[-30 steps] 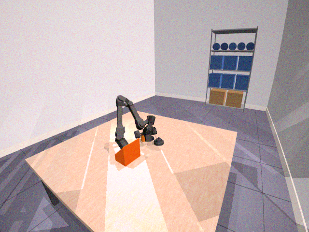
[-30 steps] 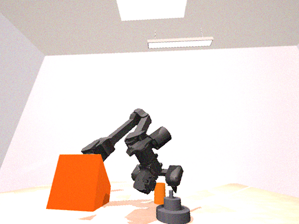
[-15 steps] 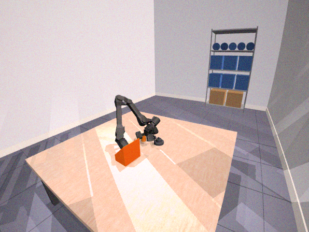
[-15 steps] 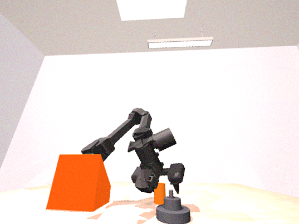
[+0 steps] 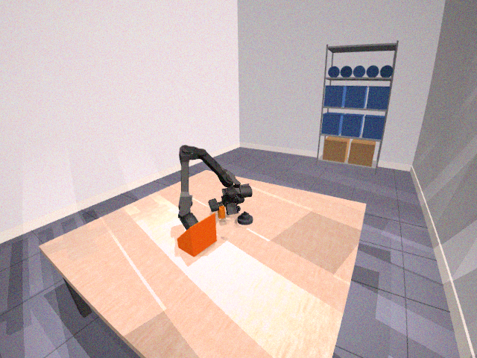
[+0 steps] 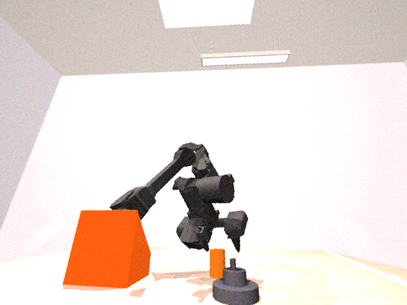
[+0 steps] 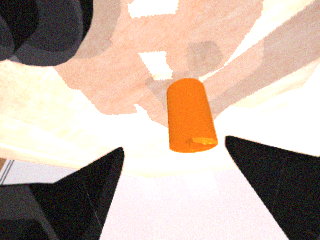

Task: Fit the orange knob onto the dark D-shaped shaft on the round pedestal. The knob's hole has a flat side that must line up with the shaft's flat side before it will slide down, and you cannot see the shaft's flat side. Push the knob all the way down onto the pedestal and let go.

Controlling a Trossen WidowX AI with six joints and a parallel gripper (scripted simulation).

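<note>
Right now my gripper tip is 30 mm above the orange knob, 10 mm to the right of it and 10 mm past it. From my gripper tip the other things lie so: dark round pedestal (130 mm to the right, 30 mm below).
</note>
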